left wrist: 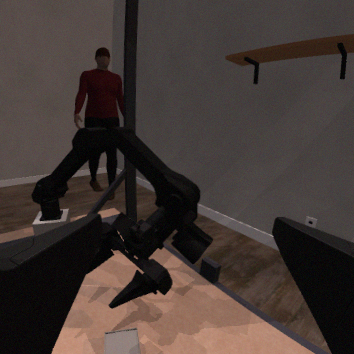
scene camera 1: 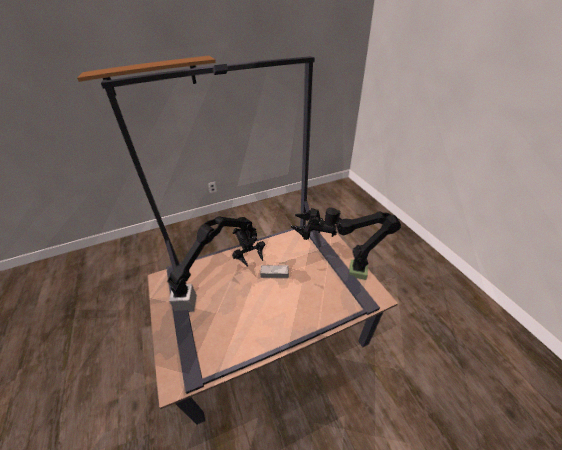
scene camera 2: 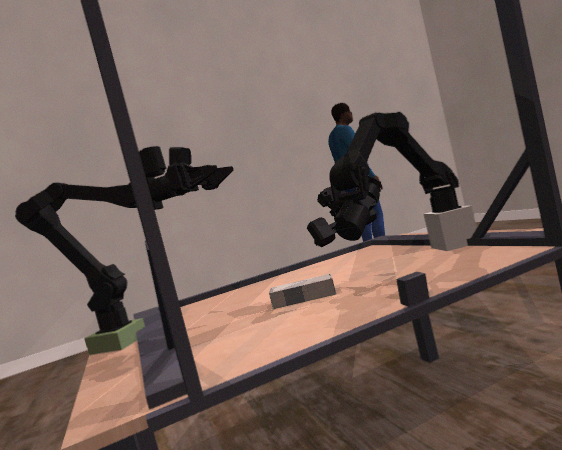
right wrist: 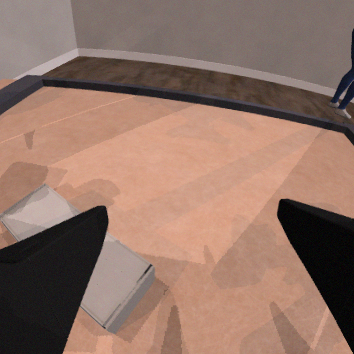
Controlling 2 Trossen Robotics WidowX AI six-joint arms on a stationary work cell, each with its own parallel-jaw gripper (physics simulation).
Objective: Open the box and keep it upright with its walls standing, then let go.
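Places are measured from the left arm's base along level axes (x back, y right, z up), in millimetres.
Where they show: left gripper, fingertip midpoint: (left wrist: 189, 224) (scene camera 1: 293, 220) (scene camera 2: 225, 167); right gripper, fingertip midpoint: (left wrist: 94, 289) (scene camera 1: 255, 263) (right wrist: 193, 210); left arm's base, link origin: (scene camera 1: 359, 267) (scene camera 2: 114, 327); right arm's base, link origin: (left wrist: 51, 215) (scene camera 1: 180, 292) (scene camera 2: 446, 209).
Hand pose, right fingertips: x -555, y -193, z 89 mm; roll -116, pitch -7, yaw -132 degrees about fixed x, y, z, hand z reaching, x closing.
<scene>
Each offset is from my right fingertips to the top centre of the thing. Level surfaces: height alone.
A low grey box {dx +87, dy +60, dz -91 mm} (scene camera 1: 274, 271) (scene camera 2: 302, 291) (left wrist: 122, 342) (right wrist: 117, 277) lies flat on the table {dz -133 mm} (scene camera 1: 260, 320) (scene camera 2: 240, 350), its top covered by a flat light panel with thin dark seams near its ends. My right gripper (scene camera 1: 254, 262) (right wrist: 193, 210) is open above the table beside the box, at its left in scene camera 1. In the right wrist view one finger covers the middle of the box. My left gripper (scene camera 1: 296, 223) is open and empty, held roughly level, higher and farther from the box. In scene camera 2 the right fingers are hidden behind the wrist.
A dark frame (scene camera 1: 306, 140) (scene camera 2: 125, 130) rises from the table, with dark rails along the table's edges. My left arm stands on a green block (scene camera 1: 359, 270) (scene camera 2: 115, 340), my right arm on a pale block {dx -312, dy -265, dz -23 mm} (scene camera 1: 183, 300) (scene camera 2: 449, 227). People stand beyond the table.
</scene>
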